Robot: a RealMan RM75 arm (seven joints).
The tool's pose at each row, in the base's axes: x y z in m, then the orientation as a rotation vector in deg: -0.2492 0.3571 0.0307 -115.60 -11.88 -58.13; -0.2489 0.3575 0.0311 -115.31 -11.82 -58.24; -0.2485 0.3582 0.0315 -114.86 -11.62 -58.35; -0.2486 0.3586 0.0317 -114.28 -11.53 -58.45; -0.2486 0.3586 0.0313 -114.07 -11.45 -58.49; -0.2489 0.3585 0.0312 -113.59 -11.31 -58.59; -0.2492 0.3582 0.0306 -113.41 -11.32 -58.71; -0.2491 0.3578 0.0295 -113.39 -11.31 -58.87
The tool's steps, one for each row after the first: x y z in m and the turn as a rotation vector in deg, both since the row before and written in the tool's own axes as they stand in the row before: 0.0004 -0.0004 0.0003 0.20 0.20 0.05; 0.0004 -0.0005 0.0006 0.30 0.31 0.17; 0.0000 -0.0004 0.0002 0.44 0.31 0.13; -0.0003 0.0002 0.0001 0.15 0.13 0.08; -0.0002 0.0000 -0.0002 0.34 0.29 0.14; -0.0006 0.0004 -0.0002 0.12 0.14 -0.03; -0.0006 0.0010 0.0001 -0.04 0.11 -0.07
